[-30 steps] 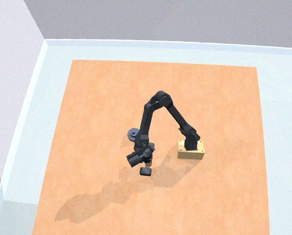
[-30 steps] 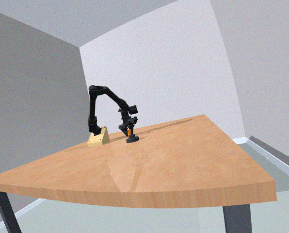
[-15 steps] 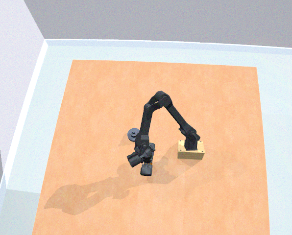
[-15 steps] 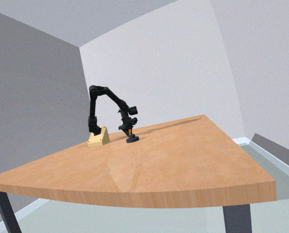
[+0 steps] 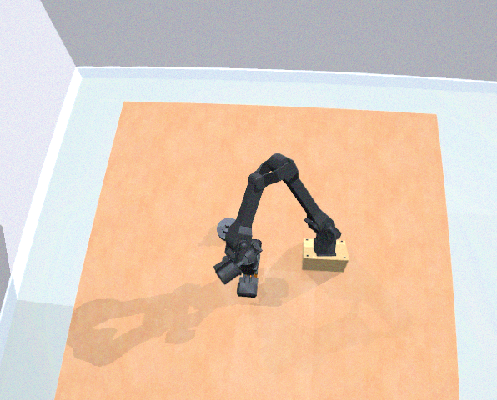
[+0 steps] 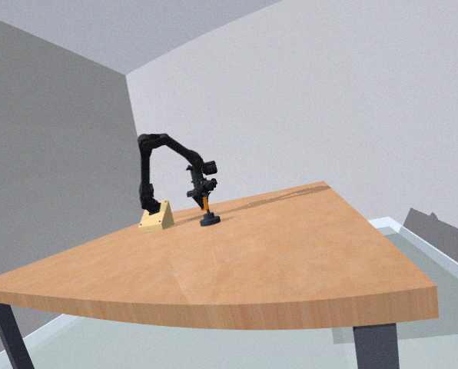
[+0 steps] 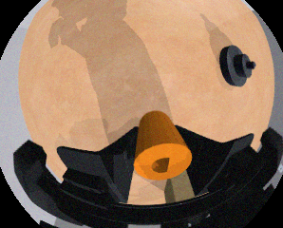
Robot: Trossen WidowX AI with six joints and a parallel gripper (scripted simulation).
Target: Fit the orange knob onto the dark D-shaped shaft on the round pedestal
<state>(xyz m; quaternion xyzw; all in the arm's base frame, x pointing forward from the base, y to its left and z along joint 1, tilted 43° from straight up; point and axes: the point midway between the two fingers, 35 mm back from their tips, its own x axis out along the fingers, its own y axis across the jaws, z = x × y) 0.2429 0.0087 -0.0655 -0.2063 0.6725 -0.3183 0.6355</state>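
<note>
The dark round pedestal lies 80 mm ahead of my gripper tip, 180 mm to the right of it and 20 mm below it. From my gripper tip the other things lie so: orange knob: 20 mm above.
</note>
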